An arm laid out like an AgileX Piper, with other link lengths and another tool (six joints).
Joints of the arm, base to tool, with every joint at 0 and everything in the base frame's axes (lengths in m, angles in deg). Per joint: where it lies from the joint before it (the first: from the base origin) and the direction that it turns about. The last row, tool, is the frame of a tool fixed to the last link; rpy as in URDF.
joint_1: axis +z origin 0 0 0.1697
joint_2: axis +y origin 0 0 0
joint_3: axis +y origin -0.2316 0 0.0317
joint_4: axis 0.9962 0 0.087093 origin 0.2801 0 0.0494
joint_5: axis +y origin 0 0 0
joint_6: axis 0.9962 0 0.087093 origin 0.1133 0 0.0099
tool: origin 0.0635 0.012 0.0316 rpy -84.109 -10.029 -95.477
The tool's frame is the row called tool.
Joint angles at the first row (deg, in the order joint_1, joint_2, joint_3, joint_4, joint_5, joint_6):
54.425 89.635 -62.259 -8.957 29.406 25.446
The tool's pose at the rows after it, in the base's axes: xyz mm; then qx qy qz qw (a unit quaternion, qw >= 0):
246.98 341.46 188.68 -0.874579 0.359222 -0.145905 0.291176
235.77 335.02 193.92 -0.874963 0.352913 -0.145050 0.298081
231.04 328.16 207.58 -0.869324 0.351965 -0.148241 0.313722
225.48 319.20 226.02 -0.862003 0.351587 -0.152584 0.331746
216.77 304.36 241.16 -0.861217 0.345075 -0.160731 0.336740
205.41 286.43 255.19 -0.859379 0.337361 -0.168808 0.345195
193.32 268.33 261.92 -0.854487 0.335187 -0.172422 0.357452
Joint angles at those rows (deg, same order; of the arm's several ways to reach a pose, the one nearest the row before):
55.499 86.887 -58.587 -8.958 29.306 25.447
56.272 83.389 -55.685 -8.959 29.171 25.449
56.290 79.661 -53.900 -8.959 29.171 25.448
56.288 75.036 -52.279 -8.956 29.901 25.445
56.289 69.549 -50.255 -9.180 32.545 24.447
56.288 62.927 -47.345 -9.178 34.994 23.166
56.290 56.101 -43.220 -8.987 36.092 22.709

